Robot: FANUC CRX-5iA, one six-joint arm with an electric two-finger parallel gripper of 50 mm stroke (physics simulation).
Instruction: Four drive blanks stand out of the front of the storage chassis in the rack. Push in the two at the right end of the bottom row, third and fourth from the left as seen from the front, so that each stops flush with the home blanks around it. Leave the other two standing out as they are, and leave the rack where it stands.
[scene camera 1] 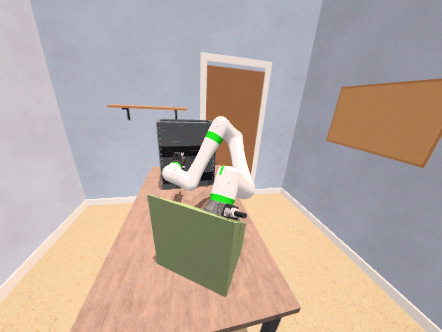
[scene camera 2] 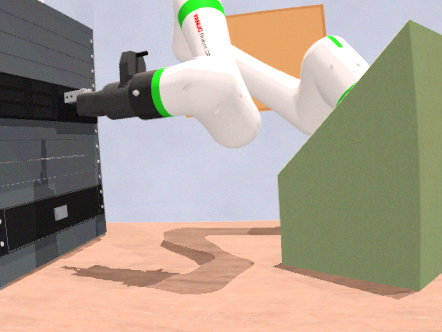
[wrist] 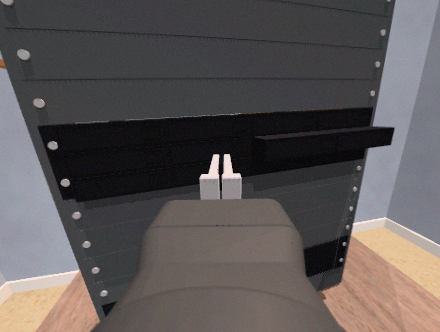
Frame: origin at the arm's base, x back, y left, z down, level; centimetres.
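Seen in the pictures: gripper, fingertip midpoint: [scene camera 1: 182, 153] [scene camera 2: 66, 98] [wrist: 221, 165]; arm's base, link origin: [scene camera 1: 217, 214].
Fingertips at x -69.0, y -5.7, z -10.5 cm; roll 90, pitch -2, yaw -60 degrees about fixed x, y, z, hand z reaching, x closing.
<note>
Offsets run from my fingertips to a thing's top centre. "spot": to the spot under its first point. Level surfaces: height alone.
The dark grey rack {spot: dx -6.7, dy -4.3, dz -17.4 cm} [scene camera 1: 184, 131] [scene camera 2: 45, 30] [wrist: 200, 55] holds the black storage chassis [scene camera 2: 25, 95] [wrist: 115, 150]. In the wrist view two blanks side by side stand out of the middle row at the right: the third {spot: dx +0.0, dy -10.7, dz -0.4 cm} [wrist: 295, 146] and the fourth {spot: dx +2.8, dy -22.2, dz -0.5 cm} [wrist: 365, 138]. The bottom row's right end {spot: dx -2.0, dy -17.3, dz +3.6 cm} [wrist: 310, 164] lies in dark shade beneath them; its depth cannot be told. My gripper [scene camera 2: 69, 96] [wrist: 221, 165] is shut and empty. Its white fingertips point at the chassis front, low and near mid-width, left of the protruding blanks. Contact cannot be told.
A green wedge-shaped block [scene camera 1: 192, 245] [scene camera 2: 350, 200] stands on the wooden table {dz +37.4 cm} [scene camera 1: 120, 270] [scene camera 2: 200, 310]. A lower black unit [scene camera 2: 30, 225] [wrist: 327, 256] sits in the rack below grey panels. Round screw heads line the rack's side rails. A shelf [scene camera 1: 147, 107] hangs on the wall.
</note>
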